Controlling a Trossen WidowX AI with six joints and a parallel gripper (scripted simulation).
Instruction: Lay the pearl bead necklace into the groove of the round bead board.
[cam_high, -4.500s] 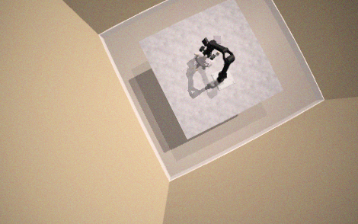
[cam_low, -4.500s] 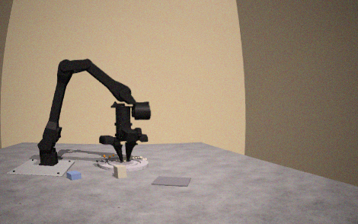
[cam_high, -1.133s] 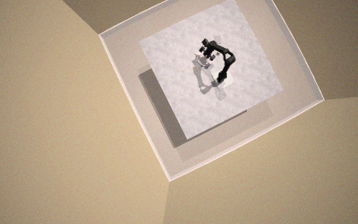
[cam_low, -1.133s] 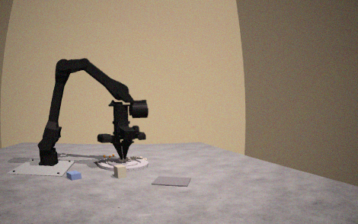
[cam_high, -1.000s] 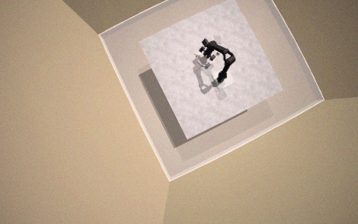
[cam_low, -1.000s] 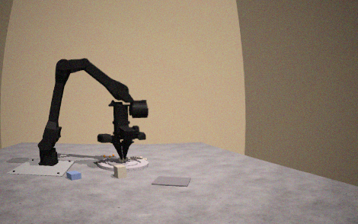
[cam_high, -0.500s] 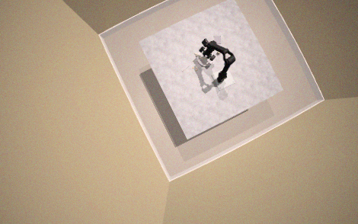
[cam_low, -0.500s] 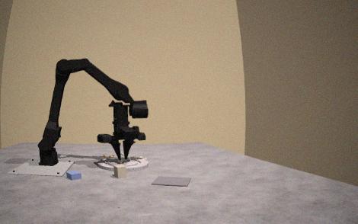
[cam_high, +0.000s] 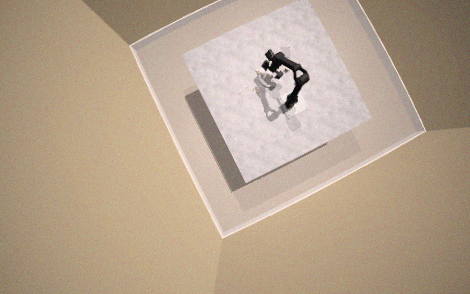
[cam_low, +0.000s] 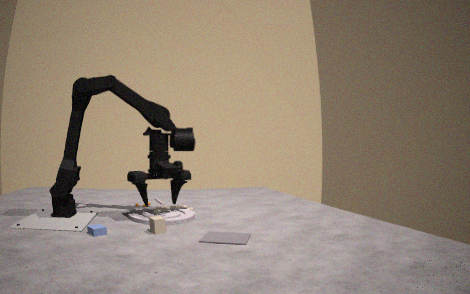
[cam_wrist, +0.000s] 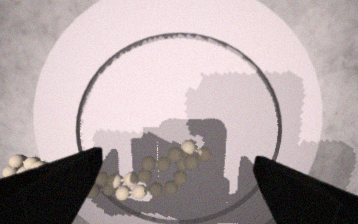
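Right now the round bead board is 20 mm below my gripper tip. Also, from my gripper tip: flat grey plate 150 mm ahead, 230 mm to the right, 30 mm below; cream cube 170 mm to the right, 20 mm below; blue block 150 mm behind, 200 mm to the right, 30 mm below.
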